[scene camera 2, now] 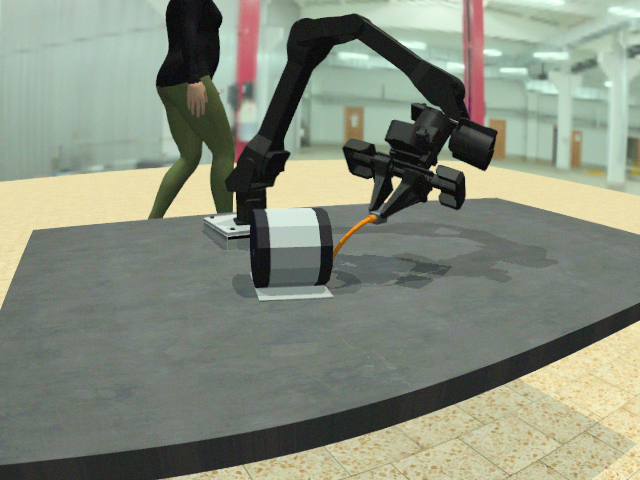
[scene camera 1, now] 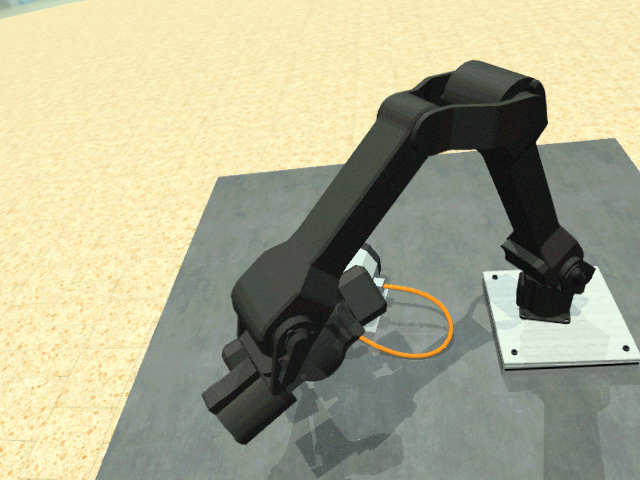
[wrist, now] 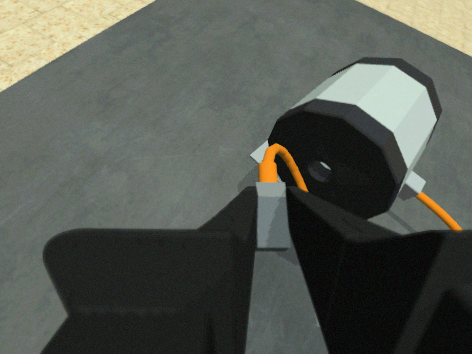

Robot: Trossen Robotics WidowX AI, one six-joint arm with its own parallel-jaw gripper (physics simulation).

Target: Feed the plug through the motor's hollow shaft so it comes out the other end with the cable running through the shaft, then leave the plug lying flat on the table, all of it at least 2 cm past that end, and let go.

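Places are measured from the arm's base along level axes (x ahead, y left, z up), in centimetres.
Pixels of known places: gripper, between the fingertips: [scene camera 2: 375, 214] [wrist: 270, 195]; arm's base, origin of its link: [scene camera 1: 543, 304].
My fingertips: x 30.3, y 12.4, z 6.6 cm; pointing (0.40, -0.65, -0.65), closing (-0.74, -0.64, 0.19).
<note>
For each thing: its top centre in the pictures, then the offset to it from my fingertips. Level surfaces: height alone.
- motor, centre of its top: [wrist: 397, 97] [scene camera 2: 288, 209] [scene camera 1: 337, 257] dx -2.0, dy -11.4, dz +0.6 cm
- grey plug, centre of its top: [wrist: 275, 211] [scene camera 2: 378, 211] dx -0.7, dy +0.6, dz +0.4 cm
- grey table top, height of its surface: dz -9.6 cm
The motor [scene camera 1: 364, 259] [scene camera 2: 294, 248] [wrist: 370, 95] is a white drum with black end caps, lying on its side on a white base. In the wrist view its near black end faces the camera, with the round hole of the hollow shaft showing. My gripper [scene camera 2: 378, 217] [wrist: 270, 195] is shut on the grey plug [wrist: 271, 220] and holds it above the table, outside the motor, beside the shaft's near end. The orange cable [scene camera 1: 448, 320] [scene camera 2: 351, 235] [wrist: 276, 150] runs from the plug and loops round to a small block on the motor's side. In scene camera 1 the arm hides the plug and fingertips.
The grey table top [scene camera 1: 232, 217] [scene camera 2: 155, 335] [wrist: 150, 100] carries the motor and the arm's white base plate [scene camera 1: 558, 351] [scene camera 2: 227, 231]. The cable's loop lies between the motor and that plate. A person [scene camera 2: 193, 93] stands behind the table.
</note>
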